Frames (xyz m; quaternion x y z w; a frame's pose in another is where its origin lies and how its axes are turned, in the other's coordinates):
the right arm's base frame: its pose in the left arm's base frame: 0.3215 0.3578 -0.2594 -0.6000 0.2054 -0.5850 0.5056
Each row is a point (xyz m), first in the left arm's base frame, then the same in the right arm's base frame.
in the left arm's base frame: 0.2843 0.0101 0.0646
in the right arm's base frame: 0.4429 -0.1467 -0.0978
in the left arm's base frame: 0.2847 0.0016 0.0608
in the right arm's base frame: 0.4483 -0.1399 -0.1013
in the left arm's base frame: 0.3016 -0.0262 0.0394
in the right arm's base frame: 0.4649 -0.1047 -0.1003
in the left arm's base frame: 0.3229 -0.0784 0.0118
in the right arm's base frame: 0.4999 -0.0528 -0.1055
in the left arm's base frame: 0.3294 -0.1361 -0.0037
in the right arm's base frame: 0.5421 -0.0141 -0.1237
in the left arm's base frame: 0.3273 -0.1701 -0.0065
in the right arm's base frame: 0.5687 0.0013 -0.1387
